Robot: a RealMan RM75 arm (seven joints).
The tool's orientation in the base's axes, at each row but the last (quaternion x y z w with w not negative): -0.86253 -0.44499 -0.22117 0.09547; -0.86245 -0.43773 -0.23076 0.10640; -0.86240 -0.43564 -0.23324 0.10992; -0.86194 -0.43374 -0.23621 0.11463
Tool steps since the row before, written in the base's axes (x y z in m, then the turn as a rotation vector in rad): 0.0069 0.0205 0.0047 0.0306 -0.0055 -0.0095; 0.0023 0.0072 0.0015 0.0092 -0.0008 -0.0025; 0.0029 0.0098 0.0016 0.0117 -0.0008 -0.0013; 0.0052 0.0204 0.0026 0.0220 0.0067 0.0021
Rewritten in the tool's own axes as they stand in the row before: 0.0206 -0.0063 0.0053 0.0071 0.0277 0.0155; 0.0070 -0.0024 0.0022 0.0029 0.0078 0.0047; 0.0091 -0.0035 0.0034 0.0048 0.0099 0.0044; 0.0181 -0.0080 0.0076 0.0170 0.0137 0.0077
